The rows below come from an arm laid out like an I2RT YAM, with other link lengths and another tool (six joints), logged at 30 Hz.
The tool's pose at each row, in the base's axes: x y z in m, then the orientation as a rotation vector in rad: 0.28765, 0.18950, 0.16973, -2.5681, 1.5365, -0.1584; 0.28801, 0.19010, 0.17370, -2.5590, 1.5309, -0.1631; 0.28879, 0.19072, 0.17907, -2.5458, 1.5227, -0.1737; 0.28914, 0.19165, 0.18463, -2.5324, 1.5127, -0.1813; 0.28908, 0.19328, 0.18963, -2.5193, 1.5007, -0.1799; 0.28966, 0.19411, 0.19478, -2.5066, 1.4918, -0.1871; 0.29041, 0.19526, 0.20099, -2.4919, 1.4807, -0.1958; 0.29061, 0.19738, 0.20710, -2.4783, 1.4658, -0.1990; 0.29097, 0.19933, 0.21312, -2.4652, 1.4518, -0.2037; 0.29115, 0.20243, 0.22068, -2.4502, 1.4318, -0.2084
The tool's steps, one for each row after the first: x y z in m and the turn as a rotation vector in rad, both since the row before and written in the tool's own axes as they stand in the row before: -0.00030, -0.00130, -0.00381, 0.0107, -0.0024, 0.0002; -0.00010, -0.00197, -0.00509, 0.0167, -0.0011, 0.0000; -0.00058, -0.00187, -0.00530, 0.0168, -0.0035, -0.0007; -0.00142, -0.00181, -0.00473, 0.0148, -0.0094, -0.0013; -0.00045, -0.00209, -0.00479, 0.0157, -0.0030, -0.0004; -0.00067, -0.00273, -0.00571, 0.0186, -0.0035, -0.0010; -0.00180, -0.00279, -0.00556, 0.0179, -0.0076, -0.0031; -0.00160, -0.00292, -0.00539, 0.0176, -0.0062, -0.0030; -0.00275, -0.00386, -0.00666, 0.0217, -0.0088, -0.0056
